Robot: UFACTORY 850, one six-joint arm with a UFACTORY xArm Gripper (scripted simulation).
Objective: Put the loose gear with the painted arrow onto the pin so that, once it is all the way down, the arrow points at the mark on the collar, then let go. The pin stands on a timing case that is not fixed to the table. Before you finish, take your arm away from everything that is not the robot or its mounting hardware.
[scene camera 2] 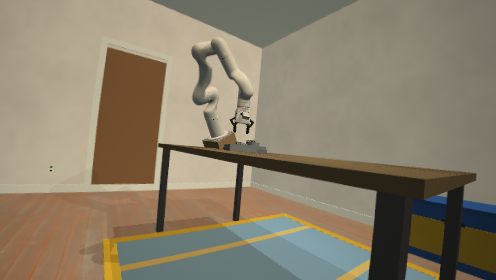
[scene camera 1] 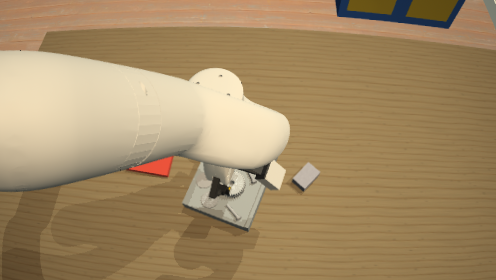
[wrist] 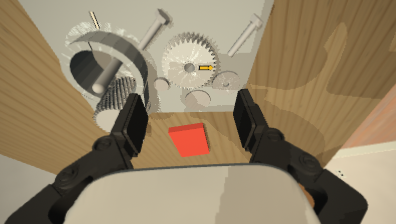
Path:
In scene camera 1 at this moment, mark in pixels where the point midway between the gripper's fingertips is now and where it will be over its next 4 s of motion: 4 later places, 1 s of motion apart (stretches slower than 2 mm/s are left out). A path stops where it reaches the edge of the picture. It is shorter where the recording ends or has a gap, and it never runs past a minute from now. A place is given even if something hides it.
My gripper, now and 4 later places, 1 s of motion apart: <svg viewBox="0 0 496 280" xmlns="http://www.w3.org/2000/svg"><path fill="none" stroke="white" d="M229 173L230 177L231 180L231 182L232 185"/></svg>

